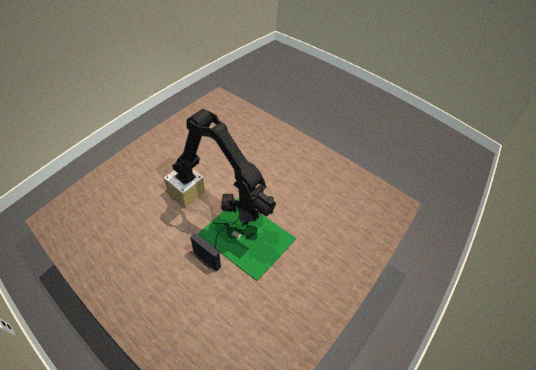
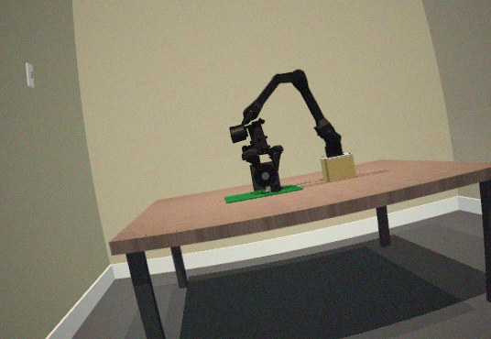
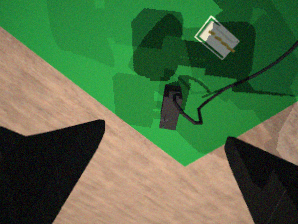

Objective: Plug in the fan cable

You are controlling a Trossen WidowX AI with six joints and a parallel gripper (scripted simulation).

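Right now my gripper tip is 60 mm above the dark plug, 10 mm to the right of it and 10 mm past it. From my gripper tip the other things lie so: white four-pin header (80 mm below, 70 mm to the right, 10 mm ahead); green board (100 mm below, 50 mm to the right, 40 mm ahead); black fan (220 mm to the right, 20 mm below, 10 mm ahead).
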